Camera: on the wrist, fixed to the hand. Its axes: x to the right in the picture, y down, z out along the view.
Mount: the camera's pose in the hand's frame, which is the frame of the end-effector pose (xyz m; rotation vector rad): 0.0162 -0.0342 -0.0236 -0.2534 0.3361 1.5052
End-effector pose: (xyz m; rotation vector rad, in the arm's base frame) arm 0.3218 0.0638 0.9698 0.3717 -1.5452 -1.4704
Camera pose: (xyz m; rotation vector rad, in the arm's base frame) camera 0.3190 0.0291 0.9419 -0.5948 -0.8644 -0.3296
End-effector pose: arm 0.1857 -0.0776 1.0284 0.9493 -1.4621 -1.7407
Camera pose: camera 0.1963 -0.0981 0.9902 -0.1253 -1.1039 -0.5469
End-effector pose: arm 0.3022 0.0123 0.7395 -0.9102 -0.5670 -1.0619
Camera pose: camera 0.2769 -0.0223 0.7517 -1.0120 0.5566 0.1272
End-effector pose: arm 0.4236 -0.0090 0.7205 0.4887 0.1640 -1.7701
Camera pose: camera 0.3936 -0.0060 0.6876 0.4961 0.1742 -0.1884
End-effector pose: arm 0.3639 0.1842 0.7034 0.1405 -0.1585 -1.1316
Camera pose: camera 0.3449 0.1559 0.6746 -0.0371 0.1811 0.3842
